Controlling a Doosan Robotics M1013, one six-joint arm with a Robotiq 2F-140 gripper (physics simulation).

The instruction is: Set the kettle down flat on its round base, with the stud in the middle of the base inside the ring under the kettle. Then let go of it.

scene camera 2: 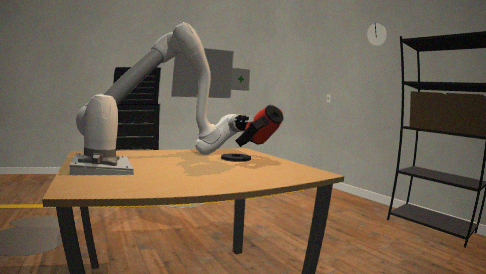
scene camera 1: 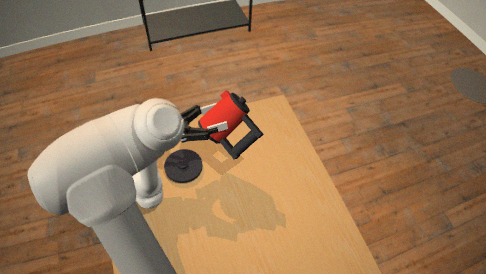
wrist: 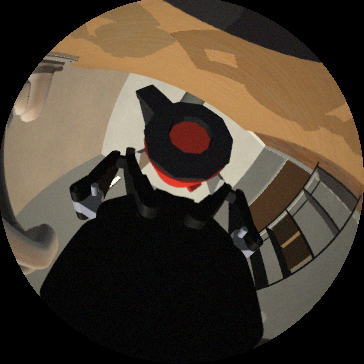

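The red kettle (scene camera 1: 223, 116) (scene camera 2: 268, 129) (wrist: 170, 178) is strongly tilted in the air, above and beyond the base. Its black lid faces up and away from the arm. The black handle (scene camera 1: 248, 145) (scene camera 2: 245, 136) points toward the table's middle. The black ring under the kettle (wrist: 220, 145), around a red centre, faces the wrist camera. My gripper (scene camera 1: 214, 118) is shut on the kettle's body, with pads on both sides. The round black base (scene camera 1: 176, 172) (scene camera 2: 236, 157) (wrist: 280, 32) lies flat on the table, apart from the kettle. Its stud (scene camera 1: 185, 163) is faint in shadow.
The wooden table (scene camera 1: 310, 210) (scene camera 2: 150, 187) carries the base and the arm's mount (scene camera 2: 100, 170). Shadows of arm and kettle fall across it. Its far edge runs near and below the kettle. A black shelf rack (scene camera 2: 400, 125) stands beyond the table.
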